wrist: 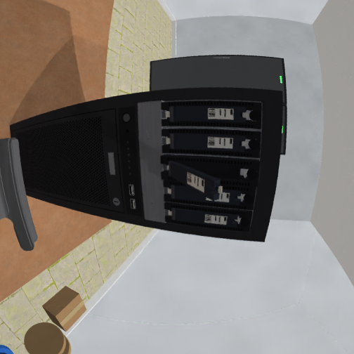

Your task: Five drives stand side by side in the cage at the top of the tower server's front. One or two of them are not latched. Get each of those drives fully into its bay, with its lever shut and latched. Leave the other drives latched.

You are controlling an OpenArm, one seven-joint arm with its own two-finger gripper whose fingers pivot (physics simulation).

I see a dark lever (203,183) and a black tower server (85,156).
